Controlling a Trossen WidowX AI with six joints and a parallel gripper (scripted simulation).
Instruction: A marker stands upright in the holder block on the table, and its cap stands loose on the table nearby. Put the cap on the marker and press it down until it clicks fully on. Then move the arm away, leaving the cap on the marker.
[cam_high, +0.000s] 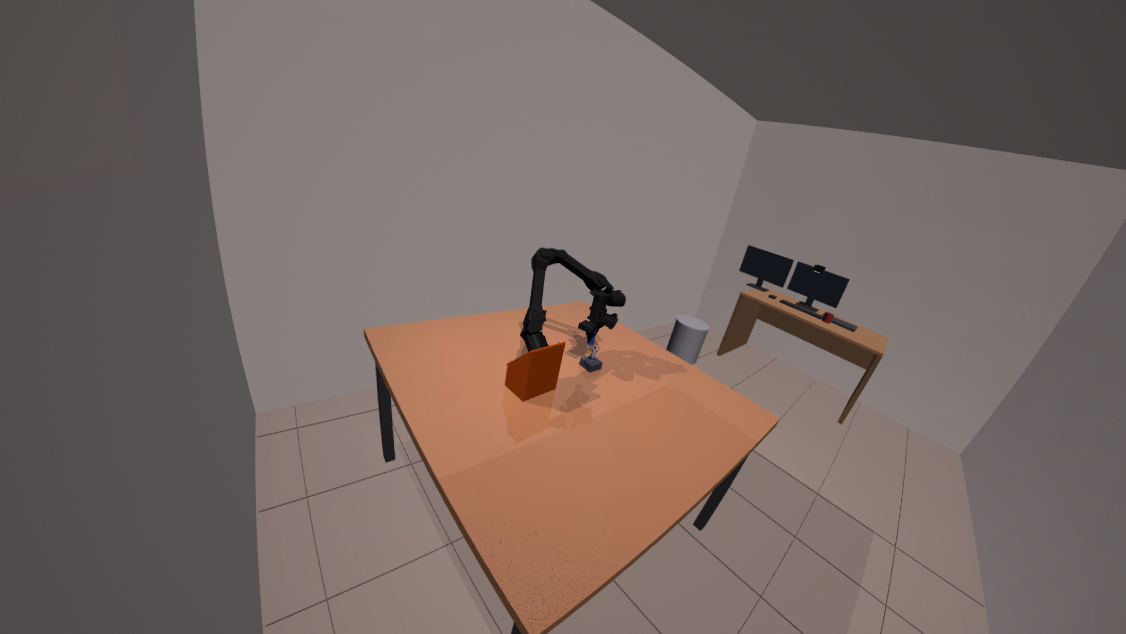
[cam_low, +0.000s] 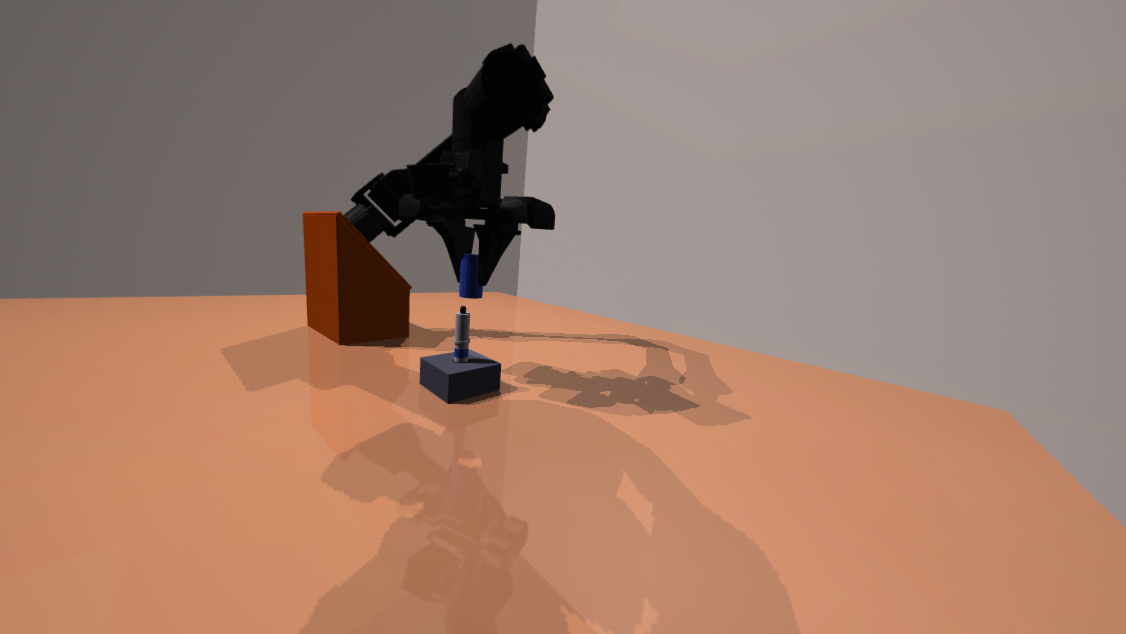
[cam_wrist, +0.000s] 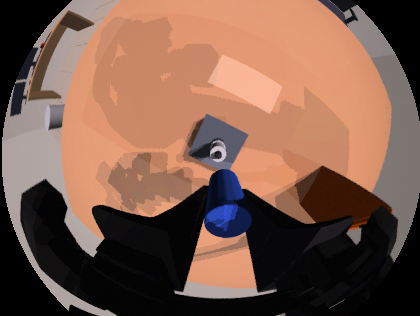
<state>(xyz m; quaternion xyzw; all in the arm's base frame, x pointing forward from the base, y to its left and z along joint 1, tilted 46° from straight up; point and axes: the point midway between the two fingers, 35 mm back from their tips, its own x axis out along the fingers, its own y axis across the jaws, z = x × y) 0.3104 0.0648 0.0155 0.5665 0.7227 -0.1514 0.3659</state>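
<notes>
Right now the holder block is 110 mm below my gripper tip, 20 mm to the right of it and 20 mm ahead of it. Round my gripper tip: marker cap 10 mm above.
</notes>
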